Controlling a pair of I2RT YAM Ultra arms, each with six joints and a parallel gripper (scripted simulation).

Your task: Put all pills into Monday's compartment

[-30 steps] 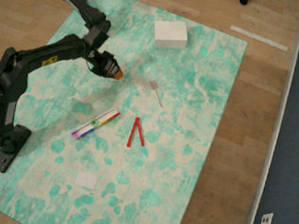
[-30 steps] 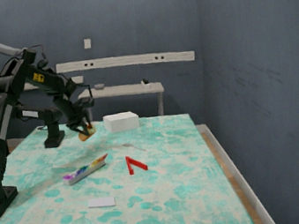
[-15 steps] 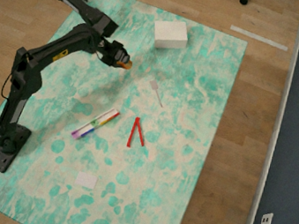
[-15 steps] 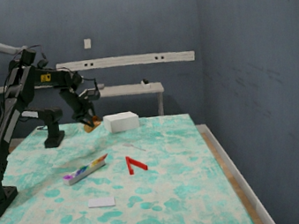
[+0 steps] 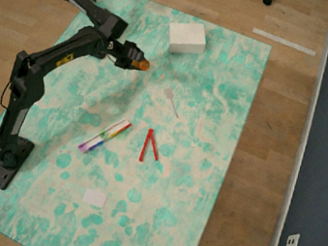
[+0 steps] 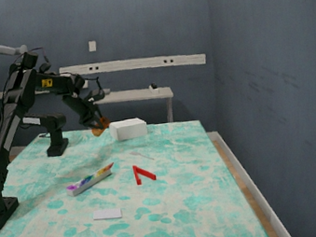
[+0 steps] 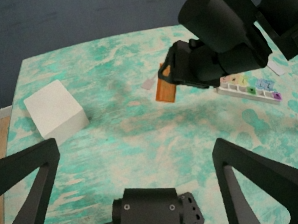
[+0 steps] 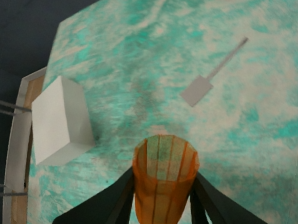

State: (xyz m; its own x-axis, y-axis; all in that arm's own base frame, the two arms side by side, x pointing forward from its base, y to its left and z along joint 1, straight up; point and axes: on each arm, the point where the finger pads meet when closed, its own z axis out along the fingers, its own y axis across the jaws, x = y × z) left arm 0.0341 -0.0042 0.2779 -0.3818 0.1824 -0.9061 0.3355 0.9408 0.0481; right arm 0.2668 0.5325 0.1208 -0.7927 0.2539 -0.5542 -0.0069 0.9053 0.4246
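Right now my right hand is 2 cm past the orange pill bottle, 1 cm to the right of it and 3 cm above it. Round my right hand: white box (6 cm ahead, 28 cm to the left, 10 cm below); lid (5 cm behind, 36 cm to the right, 11 cm below); white card (9 cm ahead, 50 cm to the right, 13 cm below).
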